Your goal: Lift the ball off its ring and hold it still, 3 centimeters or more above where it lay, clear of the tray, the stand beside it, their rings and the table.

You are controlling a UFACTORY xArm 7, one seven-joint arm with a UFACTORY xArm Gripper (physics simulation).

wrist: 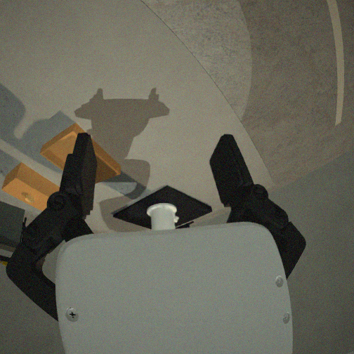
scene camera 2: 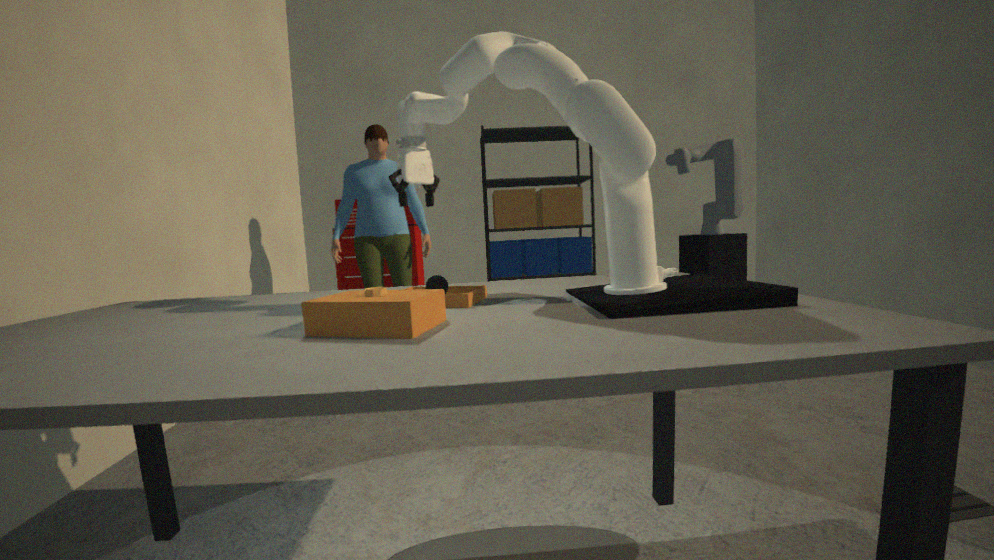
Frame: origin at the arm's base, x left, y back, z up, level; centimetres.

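Seen in the pictures: gripper, fingertip midpoint: (scene camera 2: 417,206); arm's base at its link origin: (scene camera 2: 634,289).
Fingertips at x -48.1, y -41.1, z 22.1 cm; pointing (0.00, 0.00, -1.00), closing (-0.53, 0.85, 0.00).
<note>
Offsets run from my fingertips to a thing's middle. "*": to the spot under its first point. Level surfaces: height alone.
The dark ball @[dx +32.3, dy +1.6, dz -20.1 cm] (scene camera 2: 436,283) shows behind the near orange block, beside the low orange tray @[dx +32.3, dy +1.6, dz -22.3 cm] (scene camera 2: 459,299) (wrist: 54,157); its lower part and its ring are hidden. In the wrist view the ball cannot be made out, and my left finger covers part of the tray. The taller orange block, the stand (scene camera 2: 358,320) (wrist: 21,177), has a small pale ring @[* dx +56.3, dy -10.3, dz -17.5 cm] (scene camera 2: 375,292) (wrist: 27,196) on top. My gripper (scene camera 2: 416,200) (wrist: 156,146) is open and empty, pointing down, high above the table and well above the ball.
The grey table @[dz -23.7 cm] (scene camera 2: 528,354) (wrist: 185,110) carries the black base plate (scene camera 2: 702,300) (wrist: 187,204) of my arm at the right in the scene view. A person (scene camera 2: 379,201), a red cabinet (scene camera 2: 417,257) and a shelf rack (scene camera 2: 484,201) stand behind the table.
</note>
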